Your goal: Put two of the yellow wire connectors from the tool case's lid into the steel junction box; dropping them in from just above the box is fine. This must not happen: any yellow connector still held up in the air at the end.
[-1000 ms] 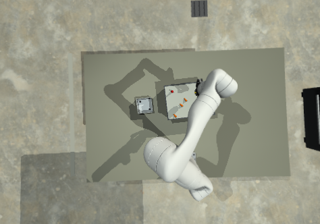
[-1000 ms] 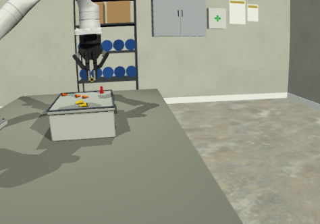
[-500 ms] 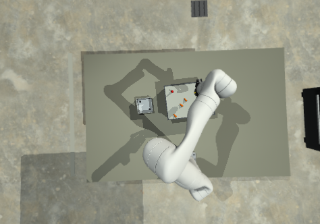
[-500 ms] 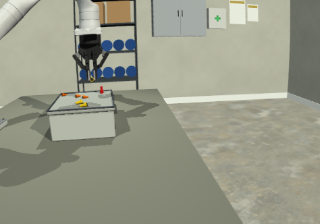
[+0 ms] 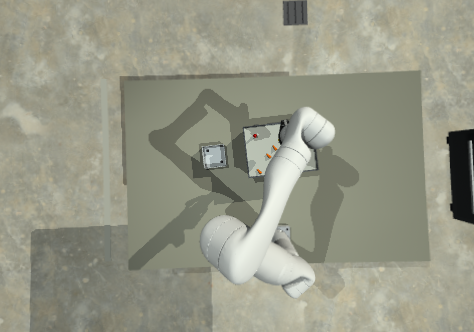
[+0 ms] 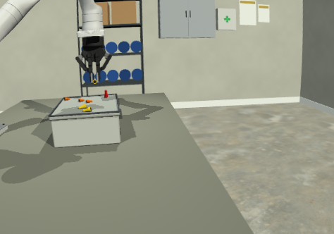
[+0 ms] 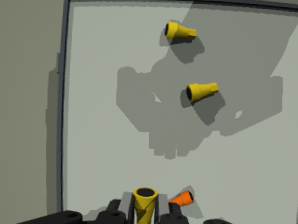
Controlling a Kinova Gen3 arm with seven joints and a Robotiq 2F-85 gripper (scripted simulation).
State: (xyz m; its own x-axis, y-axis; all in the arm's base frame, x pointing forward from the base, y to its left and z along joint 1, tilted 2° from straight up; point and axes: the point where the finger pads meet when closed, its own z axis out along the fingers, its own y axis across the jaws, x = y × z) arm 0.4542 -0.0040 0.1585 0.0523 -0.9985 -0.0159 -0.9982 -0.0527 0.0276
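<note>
Right now the steel junction box is 280 mm to the left of my hand, 190 mm below it and 50 mm behind it. The rest, counted from my hand: tool case 120 mm below, 30 mm behind, 10 mm to the right; then red connector 100 mm to the left, 80 mm below, 30 mm ahead.
</note>
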